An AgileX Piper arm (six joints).
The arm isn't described. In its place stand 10 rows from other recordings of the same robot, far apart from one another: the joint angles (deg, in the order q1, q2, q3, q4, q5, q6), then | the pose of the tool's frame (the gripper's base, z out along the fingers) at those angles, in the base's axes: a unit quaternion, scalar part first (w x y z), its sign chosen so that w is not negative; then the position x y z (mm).
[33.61 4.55 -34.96 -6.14 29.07 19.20] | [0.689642 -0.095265 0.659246 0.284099 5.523 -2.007 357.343]
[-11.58 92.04 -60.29 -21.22 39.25 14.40] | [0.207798 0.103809 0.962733 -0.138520 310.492 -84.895 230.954]
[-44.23 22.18 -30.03 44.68 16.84 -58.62] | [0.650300 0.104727 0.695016 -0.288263 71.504 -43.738 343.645]
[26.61 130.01 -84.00 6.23 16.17 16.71] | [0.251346 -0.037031 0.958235 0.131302 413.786 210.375 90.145]
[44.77 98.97 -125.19 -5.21 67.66 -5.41] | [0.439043 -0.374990 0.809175 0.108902 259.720 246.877 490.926]
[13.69 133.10 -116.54 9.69 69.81 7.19] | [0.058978 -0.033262 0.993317 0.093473 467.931 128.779 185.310]
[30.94 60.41 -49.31 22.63 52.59 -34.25] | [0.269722 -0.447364 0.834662 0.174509 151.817 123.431 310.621]
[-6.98 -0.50 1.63 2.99 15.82 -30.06] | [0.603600 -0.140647 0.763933 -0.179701 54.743 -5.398 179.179]
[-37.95 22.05 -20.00 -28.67 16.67 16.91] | [0.551333 0.224394 0.742095 -0.308180 63.486 -65.394 281.261]
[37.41 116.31 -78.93 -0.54 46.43 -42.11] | [0.097229 -0.638750 0.763207 -0.007708 318.870 243.100 154.030]
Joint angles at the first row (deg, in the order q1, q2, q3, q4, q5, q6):
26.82, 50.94, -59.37, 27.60, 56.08, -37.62
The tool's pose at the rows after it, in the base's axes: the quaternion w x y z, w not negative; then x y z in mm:
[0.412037 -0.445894 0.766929 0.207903 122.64 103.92 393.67]
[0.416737 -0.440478 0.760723 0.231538 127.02 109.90 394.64]
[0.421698 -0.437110 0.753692 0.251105 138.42 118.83 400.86]
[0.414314 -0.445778 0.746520 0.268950 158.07 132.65 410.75]
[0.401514 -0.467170 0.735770 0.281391 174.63 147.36 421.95]
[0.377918 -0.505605 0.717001 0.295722 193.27 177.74 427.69]
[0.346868 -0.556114 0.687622 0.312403 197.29 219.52 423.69]
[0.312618 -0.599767 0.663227 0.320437 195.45 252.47 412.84]
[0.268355 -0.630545 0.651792 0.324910 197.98 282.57 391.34]
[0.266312 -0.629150 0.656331 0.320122 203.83 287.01 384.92]
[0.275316 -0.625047 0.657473 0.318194 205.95 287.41 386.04]
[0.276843 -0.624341 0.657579 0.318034 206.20 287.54 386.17]
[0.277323 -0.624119 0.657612 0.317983 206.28 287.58 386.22]
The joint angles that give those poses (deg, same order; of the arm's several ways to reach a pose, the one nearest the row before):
26.82, 51.13, -59.37, 29.69, 56.08, -39.47
26.82, 52.32, -59.45, 33.29, 54.69, -40.83
26.82, 55.33, -61.66, 36.50, 53.63, -42.34
26.82, 60.90, -66.75, 39.29, 54.75, -44.24
27.55, 66.36, -72.97, 40.55, 57.46, -45.55
31.37, 73.98, -80.52, 40.67, 59.56, -46.46
38.07, 80.81, -86.26, 40.22, 60.49, -47.24
43.00, 86.03, -89.81, 39.75, 61.98, -48.54
46.35, 91.75, -92.26, 39.50, 63.53, -49.53
46.29, 93.07, -92.54, 39.05, 62.82, -49.59
46.18, 93.13, -92.71, 38.92, 61.82, -49.53
46.18, 93.13, -92.71, 38.92, 61.63, -49.53
46.18, 93.13, -92.71, 38.92, 61.57, -49.53

